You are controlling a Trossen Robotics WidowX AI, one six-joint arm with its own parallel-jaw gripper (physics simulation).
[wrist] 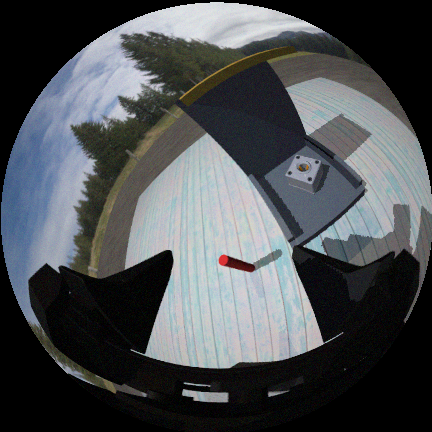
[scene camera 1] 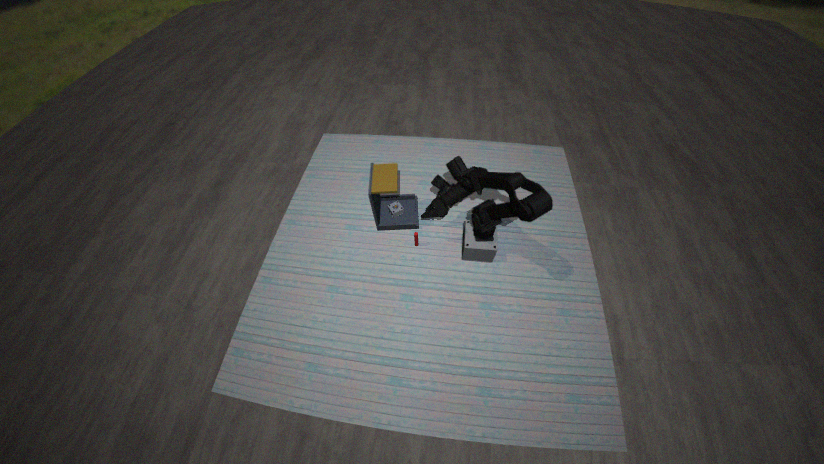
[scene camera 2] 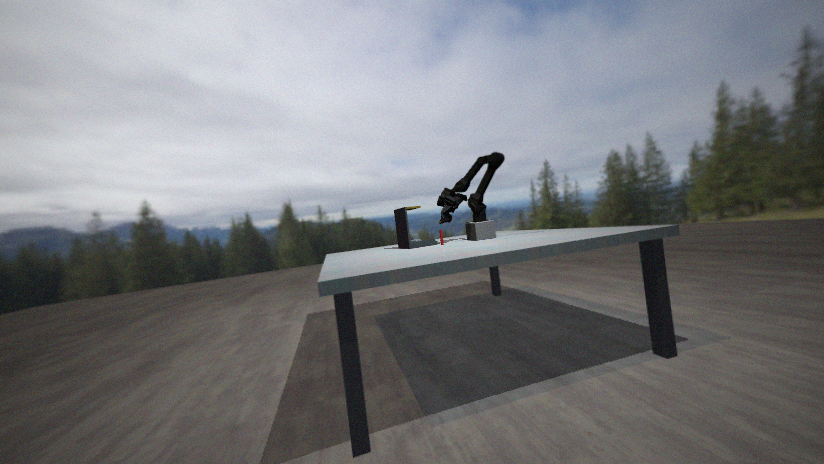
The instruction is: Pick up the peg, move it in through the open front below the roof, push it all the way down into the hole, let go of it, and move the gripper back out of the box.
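Where they show: gripper, fingertip midpoint: [wrist: 234, 255] [scene camera 1: 424, 213] [scene camera 2: 440, 218]; arm's base, origin of the base link: [scene camera 1: 483, 233] [scene camera 2: 480, 221].
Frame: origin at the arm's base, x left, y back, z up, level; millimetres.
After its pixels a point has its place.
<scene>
The red peg [scene camera 1: 416, 239] {y -244, x -8, z -49 mm} [scene camera 2: 441, 237] {y -247, x -10, z -58 mm} [wrist: 237, 264] {y -240, x -19, z -44 mm} stands upright on the table, outside the box and close to its near right corner. My gripper [scene camera 1: 425, 217] {y -214, x -61, z 42 mm} [scene camera 2: 444, 221] {y -214, x -61, z 42 mm} [wrist: 234, 255] {y -214, x -61, z 42 mm} is open and empty, above the table; in the wrist view the peg shows between its spread fingers, below them. The box has a yellow roof [scene camera 1: 384, 178] {y -354, x -158, z 125 mm} [scene camera 2: 412, 207] {y -354, x -97, z 120 mm} [wrist: 225, 73] {y -307, x -142, z 120 mm}, a dark back wall [scene camera 2: 401, 228] {y -409, x -162, z 15 mm} [wrist: 250, 120] {y -398, x -150, z 25 mm} and a grey floor [scene camera 1: 403, 219] {y -299, x -132, z -90 mm} [wrist: 295, 215] {y -283, x -119, z -90 mm}. The light grey block with the hole [scene camera 1: 395, 208] {y -331, x -166, z -59 mm} [wrist: 303, 172] {y -321, x -168, z -59 mm} sits on that floor.
Low raised edges [scene camera 1: 397, 227] {y -322, x -86, z -82 mm} [wrist: 280, 210] {y -306, x -102, z -90 mm} run along the sides of the box floor. The arm's light grey base [scene camera 1: 479, 251] {y -18, x 61, z -23 mm} [scene camera 2: 481, 230] {y -41, x 59, z -48 mm} stands on the table [scene camera 1: 426, 345] {y -210, x 369, z -98 mm} [scene camera 2: 490, 256] {y -408, x 607, z -106 mm}, to the right of the peg in the scene views.
</scene>
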